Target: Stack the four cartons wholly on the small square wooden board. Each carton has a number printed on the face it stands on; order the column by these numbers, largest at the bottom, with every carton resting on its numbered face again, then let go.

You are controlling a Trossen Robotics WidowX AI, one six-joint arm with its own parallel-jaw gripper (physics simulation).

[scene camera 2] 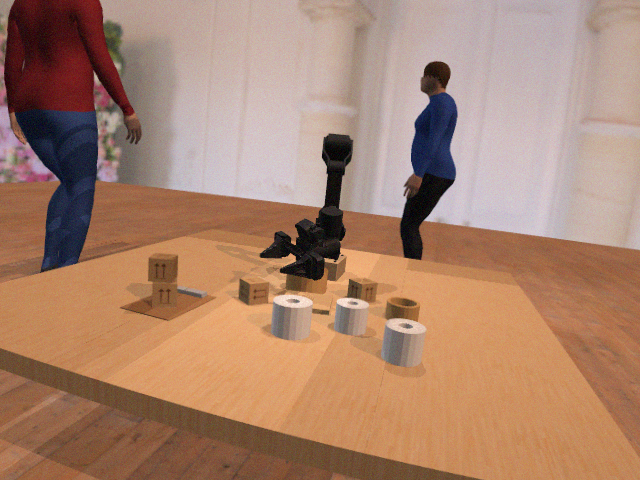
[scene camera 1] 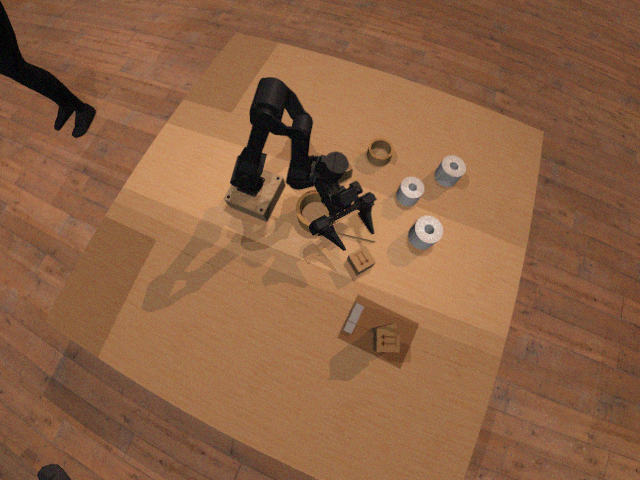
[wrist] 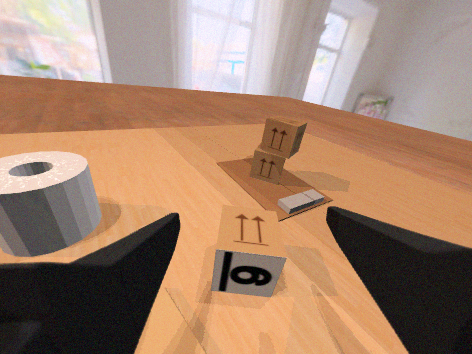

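Where they show: gripper, between the fingertips: (scene camera 2: 269, 263) (scene camera 1: 359, 242) (wrist: 253, 216); arm's base, origin of its link: (scene camera 1: 250, 184).
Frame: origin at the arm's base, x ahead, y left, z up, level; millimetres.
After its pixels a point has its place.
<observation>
My gripper (scene camera 1: 358, 241) @[y -50, x 356, z 39 mm] (scene camera 2: 271, 263) @[y -50, x 356, z 39 mm] (wrist: 253, 216) @[y -50, x 356, z 39 mm] is open and empty. A carton (scene camera 1: 360, 261) @[y -86, x 378, z -3 mm] (scene camera 2: 253, 290) @[y -66, x 409, z -20 mm] (wrist: 249, 273) @[y -63, x 357, z -27 mm] rests on the table just ahead of the fingertips; its underlined 6 faces the wrist camera sideways, and arrows show on its top. Two cartons stand stacked on a brown rectangular sheet (scene camera 1: 361, 335) @[y -262, x 459, z -55 mm] (scene camera 2: 138, 306) @[y -272, x 564, z -55 mm] (wrist: 240, 170) @[y -200, x 549, z -55 mm]: the upper carton (scene camera 1: 387, 341) @[y -253, x 507, z 53 mm] (scene camera 2: 163, 267) @[y -233, x 530, z 34 mm] (wrist: 281, 137) @[y -226, x 492, z 30 mm] sits slightly offset on the lower carton (scene camera 2: 164, 295) @[y -223, x 538, z -27 mm] (wrist: 267, 166) @[y -217, x 499, z -25 mm]. Their numbers are hidden. A fourth carton (scene camera 2: 361, 289) @[y 167, x 254, z -17 mm] stands by the arm. A small pale board (scene camera 2: 323, 303) @[y 90, x 335, z -45 mm] is partly hidden behind a roll.
Three white rolls (scene camera 1: 425, 240) @[y 35, x 520, z 12 mm] (scene camera 1: 409, 197) @[y 144, x 441, z 2 mm] (scene camera 1: 448, 176) @[y 262, x 530, z 0 mm] (scene camera 2: 291, 322) @[y 83, x 559, z -19 mm] (scene camera 2: 351, 321) @[y 186, x 473, z -26 mm] (scene camera 2: 403, 347) @[y 303, x 574, z -19 mm] stand beyond the gripper. One wooden ring (scene camera 1: 299, 211) @[y -23, x 170, z 3 mm] (scene camera 2: 306, 282) @[y 20, x 261, z -22 mm] is beneath the arm, another ring (scene camera 1: 379, 161) @[y 241, x 319, z -29 mm] (scene camera 2: 402, 311) @[y 282, x 349, z -26 mm] farther off. A grey block (scene camera 1: 353, 318) @[y -229, x 421, z -45 mm] (scene camera 2: 191, 292) @[y -218, x 434, z -47 mm] (wrist: 301, 201) @[y -218, x 417, z -45 mm] lies on the brown sheet.
</observation>
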